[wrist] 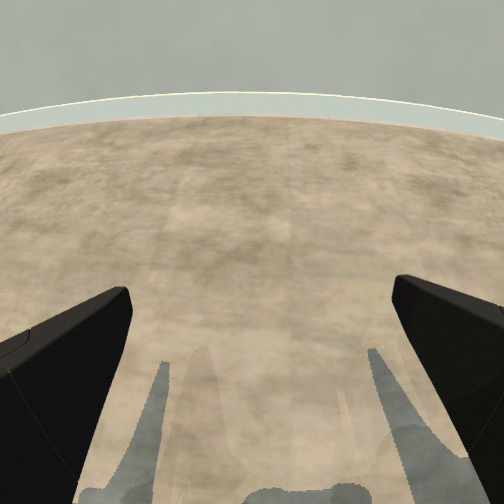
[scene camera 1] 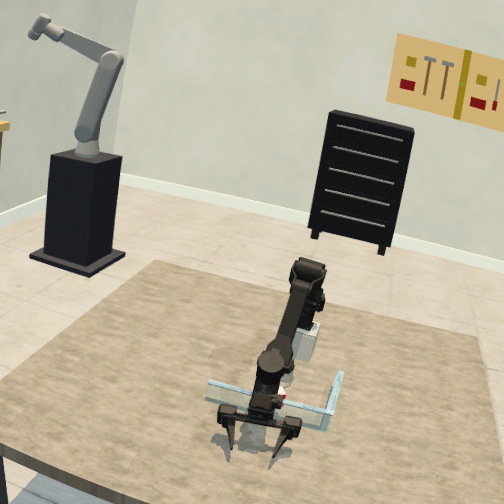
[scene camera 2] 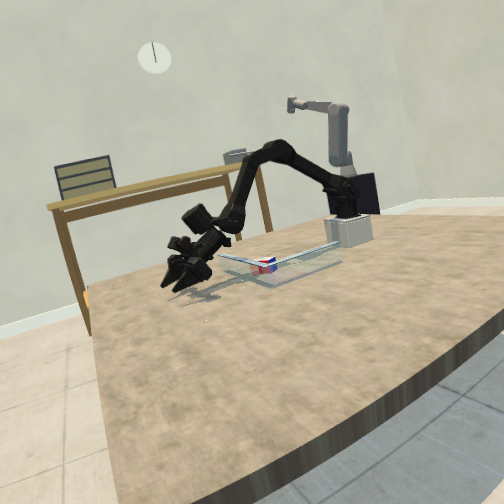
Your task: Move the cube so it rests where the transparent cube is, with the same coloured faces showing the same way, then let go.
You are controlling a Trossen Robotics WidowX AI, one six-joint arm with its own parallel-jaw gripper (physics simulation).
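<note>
The cube (scene camera 2: 266, 265) has red, white and blue faces and rests on the table inside a pale L-shaped guide (scene camera 2: 295, 259). In scene camera 1 it is mostly hidden behind the arm, with only a red sliver (scene camera 1: 286, 399) showing. My gripper (scene camera 1: 258, 437) is open and empty, just above the table, in front of the cube and apart from it. It also shows in scene camera 2 (scene camera 2: 179, 278). The wrist view shows only my two spread fingers (wrist: 250, 380) and bare table. I cannot make out the transparent cube.
The pale L-shaped guide (scene camera 1: 325, 399) lies near the arm's base (scene camera 2: 351, 231). A second grey arm on a black pedestal (scene camera 1: 78, 210) and a black drawer cabinet (scene camera 1: 360, 181) stand off the table. A wooden table (scene camera 2: 150, 192) stands behind.
</note>
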